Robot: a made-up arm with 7 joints.
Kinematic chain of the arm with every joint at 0, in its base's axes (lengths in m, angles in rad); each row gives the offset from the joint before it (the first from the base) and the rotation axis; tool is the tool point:
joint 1: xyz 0 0 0.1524 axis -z
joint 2: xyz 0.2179 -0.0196 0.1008 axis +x
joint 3: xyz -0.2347 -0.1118 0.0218 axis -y
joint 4: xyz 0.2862 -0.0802 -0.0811 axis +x
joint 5: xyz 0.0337 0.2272 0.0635 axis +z
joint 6: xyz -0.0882 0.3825 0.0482 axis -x
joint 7: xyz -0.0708 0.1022 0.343 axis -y
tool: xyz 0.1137 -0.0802 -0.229
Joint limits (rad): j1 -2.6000..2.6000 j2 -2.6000..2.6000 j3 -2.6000..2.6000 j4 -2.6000..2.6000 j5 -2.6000..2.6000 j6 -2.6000..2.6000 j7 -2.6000..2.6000
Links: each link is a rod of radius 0.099 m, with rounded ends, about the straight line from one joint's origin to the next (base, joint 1, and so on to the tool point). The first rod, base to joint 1, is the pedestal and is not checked.
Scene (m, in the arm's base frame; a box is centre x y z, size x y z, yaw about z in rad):
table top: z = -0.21
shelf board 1: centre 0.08 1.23 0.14 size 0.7 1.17 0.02 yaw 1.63
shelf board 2: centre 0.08 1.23 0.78 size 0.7 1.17 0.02 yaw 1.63
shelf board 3: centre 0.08 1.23 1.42 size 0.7 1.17 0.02 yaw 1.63
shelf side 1: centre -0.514 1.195 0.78 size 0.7 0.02 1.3 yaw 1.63
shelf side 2: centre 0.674 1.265 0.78 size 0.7 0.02 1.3 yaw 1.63
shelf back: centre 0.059 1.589 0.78 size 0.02 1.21 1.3 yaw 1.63
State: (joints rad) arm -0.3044 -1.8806 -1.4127 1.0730 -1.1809 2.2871 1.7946
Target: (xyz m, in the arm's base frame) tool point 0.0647 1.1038 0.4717
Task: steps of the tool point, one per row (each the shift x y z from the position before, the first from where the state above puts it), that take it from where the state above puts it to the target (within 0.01 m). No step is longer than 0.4 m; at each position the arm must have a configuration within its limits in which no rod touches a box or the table.
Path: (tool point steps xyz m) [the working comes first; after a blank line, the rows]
Joints at the target: -1.3040 -1.8810 -0.7304 1.8393 -0.4643 2.1035 1.7278
Straight joint move there: touches shelf side 2.

1: 0.2003 0.2847 -0.1341
2: 0.0784 0.3402 -0.0713
3: -0.0457 0.3323 -0.0046
4: -0.1483 0.2692 0.0542
5: -0.2114 0.1673 0.0955
6: -0.2273 0.0504 0.1130
7: -0.1984 -0.0575 0.1051
8: -0.0016 0.1320 -0.0123
9: -0.0053 0.1248 -0.0103
10: -0.0075 0.1156 -0.0038
11: -0.0089 0.1043 0.0065
12: -0.0102 0.0899 0.0199

